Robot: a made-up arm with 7 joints. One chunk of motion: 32 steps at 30 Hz.
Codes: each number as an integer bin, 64 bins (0 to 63) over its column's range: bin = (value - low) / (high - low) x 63, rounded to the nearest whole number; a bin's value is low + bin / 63 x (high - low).
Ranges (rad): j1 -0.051..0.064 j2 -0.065..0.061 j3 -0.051..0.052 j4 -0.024..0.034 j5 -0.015..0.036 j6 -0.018..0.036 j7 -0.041..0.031
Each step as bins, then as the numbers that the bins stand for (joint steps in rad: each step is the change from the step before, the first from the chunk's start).
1 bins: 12 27 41 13 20 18 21
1 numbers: -0.02910 -0.01100 0.01603 -0.01203 0.00119 -0.00257 -0.01700
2 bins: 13 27 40 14 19 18 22
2 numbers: -0.02727 -0.01100 0.01440 -0.01111 0.00038 -0.00257 -0.01586
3 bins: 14 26 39 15 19 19 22
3 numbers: -0.02544 -0.01300 0.01276 -0.01019 0.00038 -0.00171 -0.01586
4 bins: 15 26 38 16 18 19 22
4 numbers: -0.02362 -0.01300 0.01113 -0.00927 -0.00043 -0.00171 -0.01586
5 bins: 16 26 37 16 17 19 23
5 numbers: -0.02179 -0.01300 0.00949 -0.00927 -0.00124 -0.00171 -0.01471
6 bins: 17 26 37 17 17 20 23
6 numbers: -0.01997 -0.01300 0.00949 -0.00835 -0.00124 -0.00086 -0.01471
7 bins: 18 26 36 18 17 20 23
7 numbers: -0.01814 -0.01300 0.00786 -0.00743 -0.00124 -0.00086 -0.01471
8 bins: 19 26 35 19 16 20 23
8 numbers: -0.01632 -0.01300 0.00622 -0.00651 -0.00205 -0.00086 -0.01471
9 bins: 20 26 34 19 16 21 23
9 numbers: -0.01449 -0.01300 0.00459 -0.00651 -0.00205 0.00000 -0.01471
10 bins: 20 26 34 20 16 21 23
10 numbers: -0.01449 -0.01300 0.00459 -0.00559 -0.00205 0.00000 -0.01471
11 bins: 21 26 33 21 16 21 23
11 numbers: -0.01267 -0.01300 0.00295 -0.00467 -0.00205 0.00000 -0.01471
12 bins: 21 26 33 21 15 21 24
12 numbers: -0.01267 -0.01300 0.00295 -0.00467 -0.00286 0.00000 -0.01357
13 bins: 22 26 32 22 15 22 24
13 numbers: -0.01084 -0.01300 0.00132 -0.00375 -0.00286 0.00086 -0.01357
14 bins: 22 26 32 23 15 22 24
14 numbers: -0.01084 -0.01300 0.00132 -0.00283 -0.00286 0.00086 -0.01357
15 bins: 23 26 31 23 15 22 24
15 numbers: -0.00902 -0.01300 -0.00032 -0.00283 -0.00286 0.00086 -0.01357
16 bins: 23 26 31 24 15 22 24
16 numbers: -0.00902 -0.01300 -0.00032 -0.00190 -0.00286 0.00086 -0.01357
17 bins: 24 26 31 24 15 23 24
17 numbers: -0.00719 -0.01300 -0.00032 -0.00190 -0.00286 0.00171 -0.01357
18 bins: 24 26 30 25 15 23 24
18 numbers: -0.00719 -0.01300 -0.00195 -0.00098 -0.00286 0.00171 -0.01357
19 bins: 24 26 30 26 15 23 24
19 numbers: -0.00719 -0.01300 -0.00195 -0.00006 -0.00286 0.00171 -0.01357
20 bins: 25 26 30 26 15 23 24
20 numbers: -0.00537 -0.01300 -0.00195 -0.00006 -0.00286 0.00171 -0.01357
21 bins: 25 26 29 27 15 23 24
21 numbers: -0.00537 -0.01300 -0.00359 0.00086 -0.00286 0.00171 -0.01357
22 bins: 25 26 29 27 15 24 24
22 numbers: -0.00537 -0.01300 -0.00359 0.00086 -0.00286 0.00257 -0.01357
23 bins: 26 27 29 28 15 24 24
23 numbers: -0.00354 -0.01100 -0.00359 0.00178 -0.00286 0.00257 -0.01357
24 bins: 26 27 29 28 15 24 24
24 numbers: -0.00354 -0.01100 -0.00359 0.00178 -0.00286 0.00257 -0.01357
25 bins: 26 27 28 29 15 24 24
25 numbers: -0.00354 -0.01100 -0.00522 0.00270 -0.00286 0.00257 -0.01357
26 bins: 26 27 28 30 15 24 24
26 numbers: -0.00354 -0.01100 -0.00522 0.00362 -0.00286 0.00257 -0.01357
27 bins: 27 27 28 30 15 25 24
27 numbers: -0.00171 -0.01100 -0.00522 0.00362 -0.00286 0.00343 -0.01357
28 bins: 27 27 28 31 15 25 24
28 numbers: -0.00171 -0.01100 -0.00522 0.00454 -0.00286 0.00343 -0.01357
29 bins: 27 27 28 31 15 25 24
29 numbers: -0.00171 -0.01100 -0.00522 0.00454 -0.00286 0.00343 -0.01357
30 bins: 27 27 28 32 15 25 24
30 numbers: -0.00171 -0.01100 -0.00522 0.00546 -0.00286 0.00343 -0.01357
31 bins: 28 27 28 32 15 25 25
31 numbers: 0.00011 -0.01100 -0.00522 0.00546 -0.00286 0.00343 -0.01243
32 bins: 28 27 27 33 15 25 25
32 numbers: 0.00011 -0.01100 -0.00686 0.00638 -0.00286 0.00343 -0.01243
